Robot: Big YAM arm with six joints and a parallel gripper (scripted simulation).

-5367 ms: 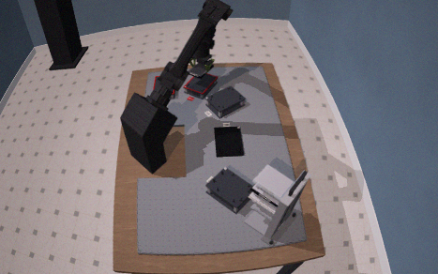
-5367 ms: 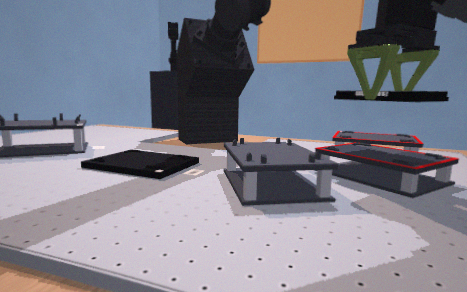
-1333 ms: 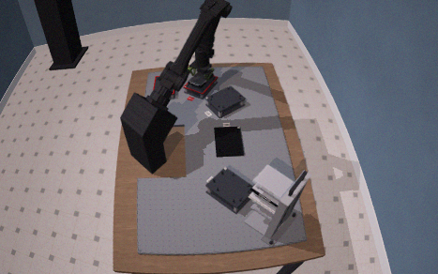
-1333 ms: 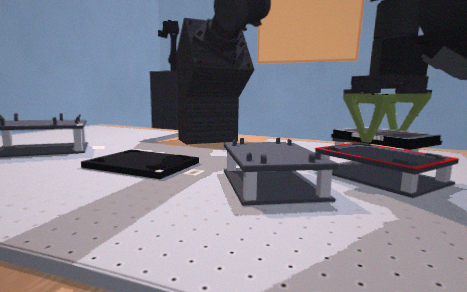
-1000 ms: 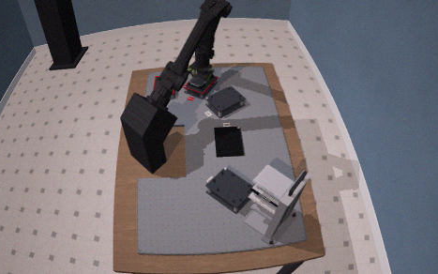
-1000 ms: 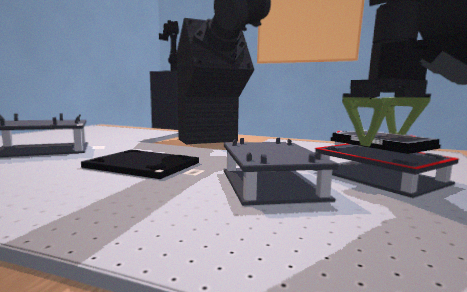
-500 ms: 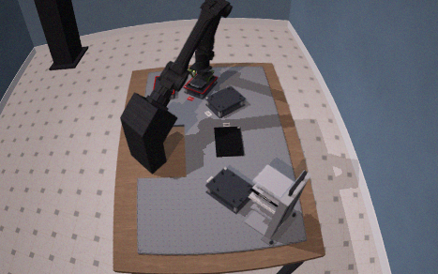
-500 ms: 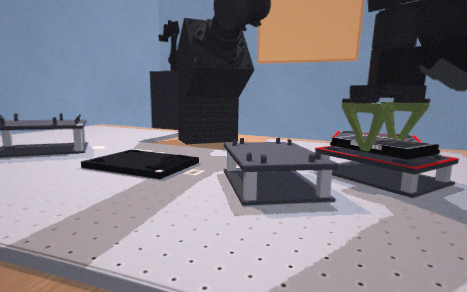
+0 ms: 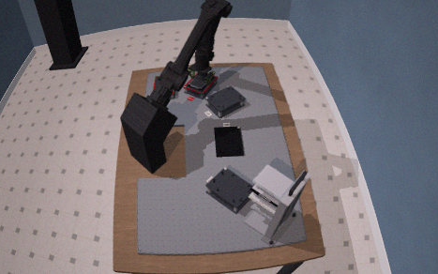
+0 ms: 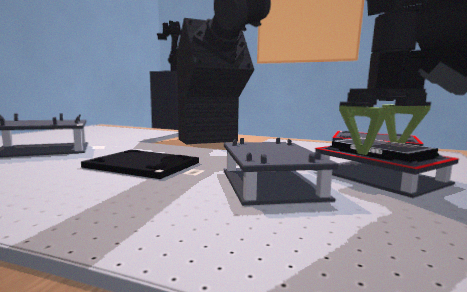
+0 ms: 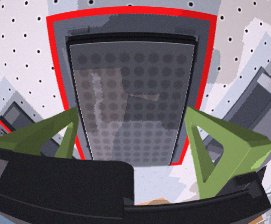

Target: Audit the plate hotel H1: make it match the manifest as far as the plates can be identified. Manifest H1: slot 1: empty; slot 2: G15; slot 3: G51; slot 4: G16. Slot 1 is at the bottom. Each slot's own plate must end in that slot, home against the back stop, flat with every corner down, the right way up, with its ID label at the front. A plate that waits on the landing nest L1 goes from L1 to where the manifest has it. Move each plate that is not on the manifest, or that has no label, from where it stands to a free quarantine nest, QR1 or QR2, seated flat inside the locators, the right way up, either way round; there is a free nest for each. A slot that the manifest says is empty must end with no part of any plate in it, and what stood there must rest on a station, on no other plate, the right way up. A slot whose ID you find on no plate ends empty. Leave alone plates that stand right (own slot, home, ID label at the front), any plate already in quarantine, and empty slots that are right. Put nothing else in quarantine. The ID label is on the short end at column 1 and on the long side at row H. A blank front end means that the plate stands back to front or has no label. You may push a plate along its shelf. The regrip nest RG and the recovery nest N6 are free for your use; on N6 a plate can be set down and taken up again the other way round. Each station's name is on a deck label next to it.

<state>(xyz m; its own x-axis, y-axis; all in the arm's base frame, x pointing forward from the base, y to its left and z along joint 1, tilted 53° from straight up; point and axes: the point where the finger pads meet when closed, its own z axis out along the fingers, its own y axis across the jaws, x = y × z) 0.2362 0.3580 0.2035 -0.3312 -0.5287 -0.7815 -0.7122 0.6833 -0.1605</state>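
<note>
Right now the dark plate is right at my hand. The rest, counted from my hand: flat black pad: 160 mm ahead, 370 mm to the right, 40 mm below; h1 deck label: 340 mm ahead, 640 mm to the right, 50 mm below; red-edged quarantine nest: 200 mm behind, 30 mm to the right, 20 mm below.
</note>
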